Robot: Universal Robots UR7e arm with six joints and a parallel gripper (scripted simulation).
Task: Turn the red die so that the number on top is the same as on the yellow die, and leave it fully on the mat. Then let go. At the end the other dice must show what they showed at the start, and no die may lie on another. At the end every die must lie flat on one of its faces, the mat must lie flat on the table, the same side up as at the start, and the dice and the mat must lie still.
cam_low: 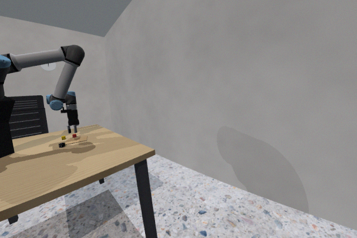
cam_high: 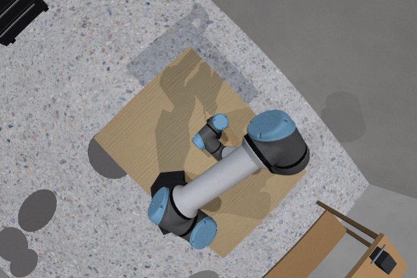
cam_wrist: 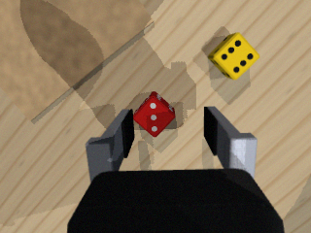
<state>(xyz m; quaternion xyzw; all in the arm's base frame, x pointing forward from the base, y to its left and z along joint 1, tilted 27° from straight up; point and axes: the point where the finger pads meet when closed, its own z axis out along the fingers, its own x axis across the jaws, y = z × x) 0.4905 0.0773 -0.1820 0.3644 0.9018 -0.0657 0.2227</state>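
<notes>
Now: the red die 4 cm below my hand, 1 cm to the right of it and 1 cm ahead of it. The rest, counted from my hand: black die (23 cm to the right, 9 cm behind, 4 cm below); then tan mat (14 cm to the right, 5 cm below); then yellow die (7 cm behind, 4 cm below, 1 cm to the left).
</notes>
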